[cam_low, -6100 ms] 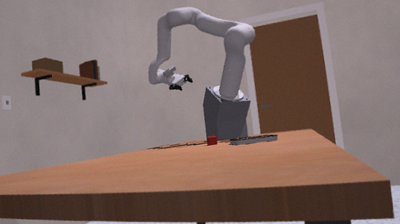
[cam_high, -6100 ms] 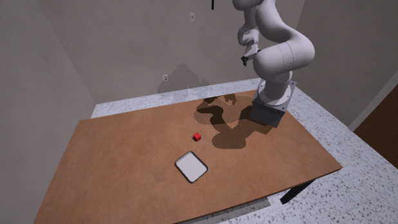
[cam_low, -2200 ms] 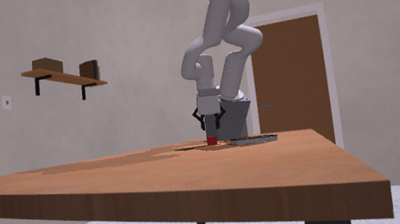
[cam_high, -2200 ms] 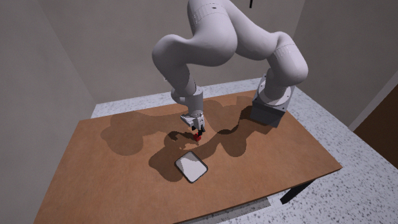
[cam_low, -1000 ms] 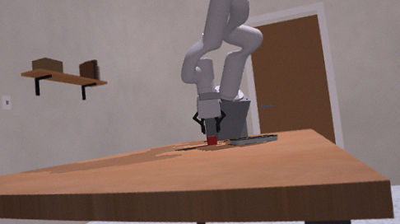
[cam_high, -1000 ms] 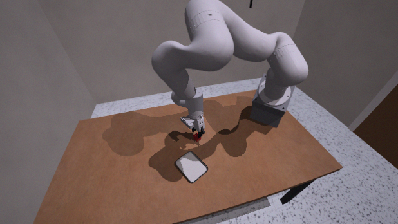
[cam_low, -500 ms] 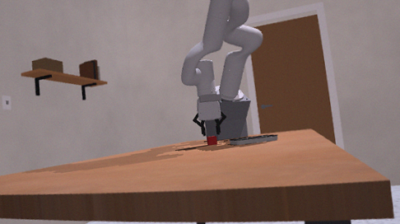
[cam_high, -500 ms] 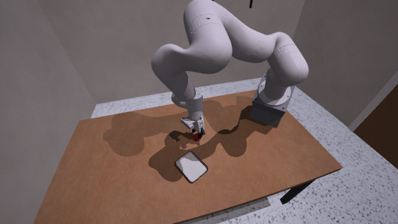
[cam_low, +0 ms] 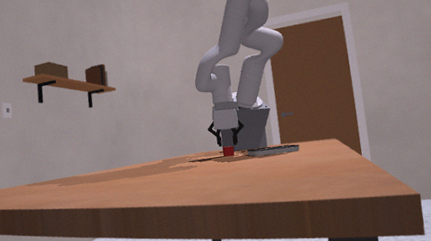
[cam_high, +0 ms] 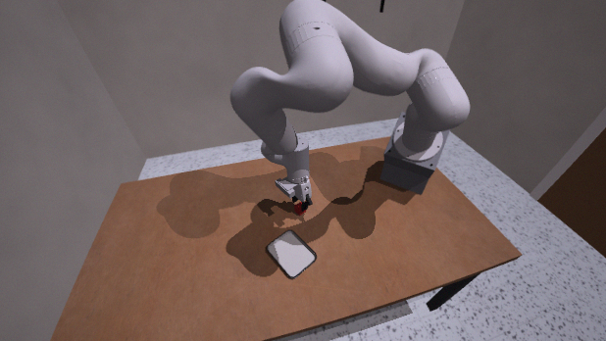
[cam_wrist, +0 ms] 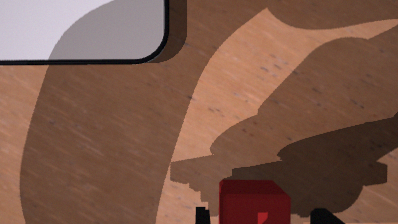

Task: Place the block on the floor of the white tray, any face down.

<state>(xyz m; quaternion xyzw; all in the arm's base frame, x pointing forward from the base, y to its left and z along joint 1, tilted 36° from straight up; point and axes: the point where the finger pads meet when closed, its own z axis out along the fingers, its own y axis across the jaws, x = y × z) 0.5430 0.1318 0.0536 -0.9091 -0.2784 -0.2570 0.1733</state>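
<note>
Right now the red block is 40 mm below my hand. From my hand the other things lie so: white tray: 30 mm ahead, 210 mm to the left, 50 mm below.
</note>
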